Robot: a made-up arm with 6 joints.
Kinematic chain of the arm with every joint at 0, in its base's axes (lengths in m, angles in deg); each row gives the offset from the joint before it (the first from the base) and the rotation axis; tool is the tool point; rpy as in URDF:
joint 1: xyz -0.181 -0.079 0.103 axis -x
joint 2: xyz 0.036 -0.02 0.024 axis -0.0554 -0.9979 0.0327
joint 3: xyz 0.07 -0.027 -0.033 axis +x
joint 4: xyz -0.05 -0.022 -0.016 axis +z
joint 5: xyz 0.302 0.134 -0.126 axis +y
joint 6: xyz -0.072 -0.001 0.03 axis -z
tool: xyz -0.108 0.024 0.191 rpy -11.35 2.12 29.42
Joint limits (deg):
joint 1: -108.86..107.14
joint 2: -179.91..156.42
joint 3: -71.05..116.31
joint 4: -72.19..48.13
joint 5: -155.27..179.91
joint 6: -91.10..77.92
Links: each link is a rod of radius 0.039 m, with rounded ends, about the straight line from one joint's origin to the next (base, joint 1, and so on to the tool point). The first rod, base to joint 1, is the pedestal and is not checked.
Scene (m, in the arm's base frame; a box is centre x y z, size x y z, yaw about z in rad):
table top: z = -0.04
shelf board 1: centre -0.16 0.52 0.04 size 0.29 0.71 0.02 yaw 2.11
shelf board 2: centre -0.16 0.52 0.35 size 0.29 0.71 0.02 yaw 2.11
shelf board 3: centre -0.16 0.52 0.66 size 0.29 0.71 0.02 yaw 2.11
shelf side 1: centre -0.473 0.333 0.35 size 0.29 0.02 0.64 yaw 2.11
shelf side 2: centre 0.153 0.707 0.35 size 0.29 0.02 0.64 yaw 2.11
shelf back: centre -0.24 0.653 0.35 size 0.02 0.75 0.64 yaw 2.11
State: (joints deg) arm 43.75 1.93 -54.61 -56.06 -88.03 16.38
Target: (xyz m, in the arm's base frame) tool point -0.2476 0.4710 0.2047
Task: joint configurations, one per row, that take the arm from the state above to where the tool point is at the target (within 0.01 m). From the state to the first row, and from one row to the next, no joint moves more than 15 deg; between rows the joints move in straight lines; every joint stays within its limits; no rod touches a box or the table.
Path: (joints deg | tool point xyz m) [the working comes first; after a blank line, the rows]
Joints at the target: 94.40 60.24 -65.09 -72.19 68.39 58.17
Straight joint move there: clear.

1: 48.35 7.23 -55.56 -57.53 -73.81 20.18 | 0.0860 -0.3383 0.1658
2: 52.96 12.53 -56.52 -58.99 -59.59 23.98 | 0.0940 -0.2519 0.1703
3: 57.56 17.83 -57.47 -60.46 -45.37 27.78 | 0.0992 -0.1588 0.1740
4: 62.17 23.13 -58.42 -61.93 -31.15 31.58 | 0.0972 -0.0610 0.1775
5: 66.77 28.43 -59.37 -63.39 -16.93 35.37 | 0.0842 0.0387 0.1808
6: 71.38 33.74 -60.33 -64.86 -2.71 39.17 | 0.0576 0.1369 0.1836
7: 75.98 39.04 -61.28 -66.32 11.51 42.97 | 0.0165 0.2291 0.1859
8: 80.58 44.34 -62.23 -67.79 25.73 46.77 | -0.0383 0.3115 0.1882
9: 85.19 49.64 -63.18 -69.26 39.95 50.57 | -0.1037 0.3804 0.1913
10: 89.79 54.94 -64.14 -70.72 54.17 54.37 | -0.1752 0.4338 0.1964
11: 94.40 60.24 -65.09 -72.19 68.39 58.17 | -0.2476 0.4710 0.2047

